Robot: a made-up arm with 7 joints.
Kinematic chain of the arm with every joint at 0, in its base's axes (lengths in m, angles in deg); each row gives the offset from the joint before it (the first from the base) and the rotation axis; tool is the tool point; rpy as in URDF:
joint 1: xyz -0.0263 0.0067 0.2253 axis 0 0.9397 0.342
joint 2: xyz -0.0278 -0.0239 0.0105 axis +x
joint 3: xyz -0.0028 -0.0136 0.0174 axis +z
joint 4: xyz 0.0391 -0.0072 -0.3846 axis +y
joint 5: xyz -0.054 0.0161 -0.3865 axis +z
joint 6: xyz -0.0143 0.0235 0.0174 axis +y
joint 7: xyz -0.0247 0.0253 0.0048 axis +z
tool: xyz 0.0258 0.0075 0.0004 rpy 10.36 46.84 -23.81
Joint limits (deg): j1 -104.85..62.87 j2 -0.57..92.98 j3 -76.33..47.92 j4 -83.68..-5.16 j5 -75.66..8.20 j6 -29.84..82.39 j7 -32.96..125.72
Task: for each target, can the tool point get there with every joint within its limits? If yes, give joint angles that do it. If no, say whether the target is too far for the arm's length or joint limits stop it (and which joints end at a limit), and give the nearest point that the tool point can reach.
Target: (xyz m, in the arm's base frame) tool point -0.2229 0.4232 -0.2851
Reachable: yes | joints 34.38 32.30 11.38 -37.77 -30.34 46.33 -1.94
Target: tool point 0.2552 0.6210 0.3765
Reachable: yes | joints -43.15 78.60 14.52 -38.15 -5.33 65.13 28.54
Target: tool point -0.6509 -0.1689 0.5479
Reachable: no: joint limits stop it (at a limit: joint 1, joint 3, joint 4, joint 5) | nearest point -0.6876 0.0059 -0.0089 | short by 0.585 m
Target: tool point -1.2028 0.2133 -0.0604
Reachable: no: too far | nearest point -0.7357 0.1413 0.0109 | short by 0.478 m
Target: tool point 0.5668 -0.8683 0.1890
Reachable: no: too far | nearest point 0.4333 -0.5706 0.2338 | short by 0.329 m
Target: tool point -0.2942 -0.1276 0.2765
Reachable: no: joint limits stop it (at a limit: joint 1, joint 3, joint 4, joint 5, joint 6, joint 7) | nearest point -0.4045 -0.1029 -0.1324 | short by 0.424 m
